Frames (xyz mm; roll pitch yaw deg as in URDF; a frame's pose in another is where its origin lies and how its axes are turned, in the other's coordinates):
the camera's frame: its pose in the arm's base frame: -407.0 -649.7 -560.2 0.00 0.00 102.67
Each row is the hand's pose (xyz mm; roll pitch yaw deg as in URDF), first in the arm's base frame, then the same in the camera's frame.
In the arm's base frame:
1: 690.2 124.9 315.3 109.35 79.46 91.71
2: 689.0 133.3 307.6 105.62 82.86 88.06
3: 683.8 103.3 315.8 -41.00 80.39 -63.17
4: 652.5 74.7 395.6 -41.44 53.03 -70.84
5: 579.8 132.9 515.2 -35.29 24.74 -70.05
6: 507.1 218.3 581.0 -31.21 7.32 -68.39
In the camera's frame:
1: 515.1 -1240.4 875.5 109.35 79.46 -10.96
2: 523.5 -1241.1 867.8 105.62 82.86 -14.61
3: 495.4 -1229.4 876.0 -41.00 80.39 -165.84
4: 474.4 -1192.6 955.8 -41.44 53.03 -173.51
5: 547.1 -1134.4 1075.4 -35.29 24.74 -172.72
6: 646.4 -1082.2 1141.2 -31.21 7.32 -171.06

